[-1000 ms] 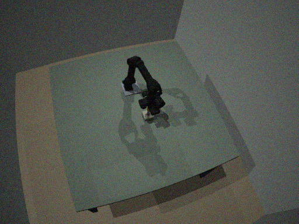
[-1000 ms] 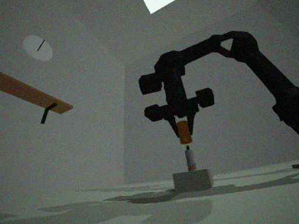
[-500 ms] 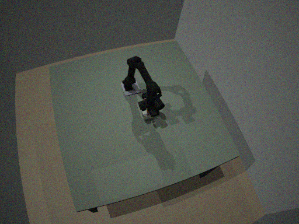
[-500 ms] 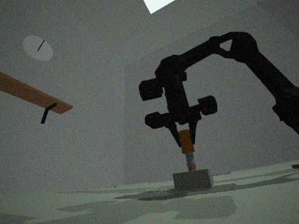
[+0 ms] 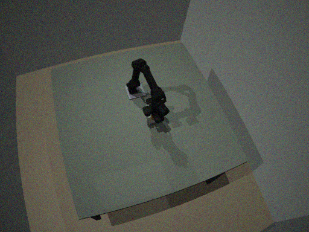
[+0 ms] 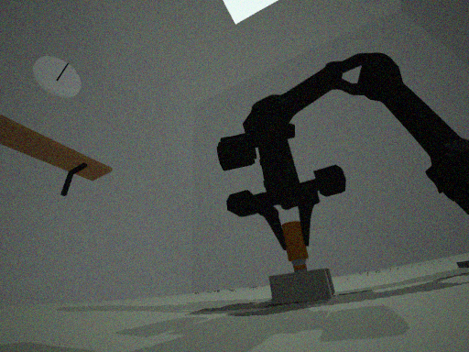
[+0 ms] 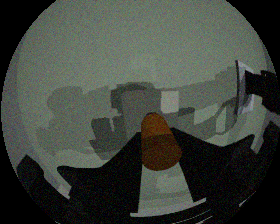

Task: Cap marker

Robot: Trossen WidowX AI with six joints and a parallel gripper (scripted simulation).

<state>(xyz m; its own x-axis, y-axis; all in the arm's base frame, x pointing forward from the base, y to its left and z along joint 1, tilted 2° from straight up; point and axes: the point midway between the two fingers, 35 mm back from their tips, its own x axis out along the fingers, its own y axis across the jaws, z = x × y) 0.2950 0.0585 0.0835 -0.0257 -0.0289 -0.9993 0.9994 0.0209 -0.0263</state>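
Now: the orange cap 10 mm above my gripper tip. Round my gripper tip: grey holder block 50 mm below.
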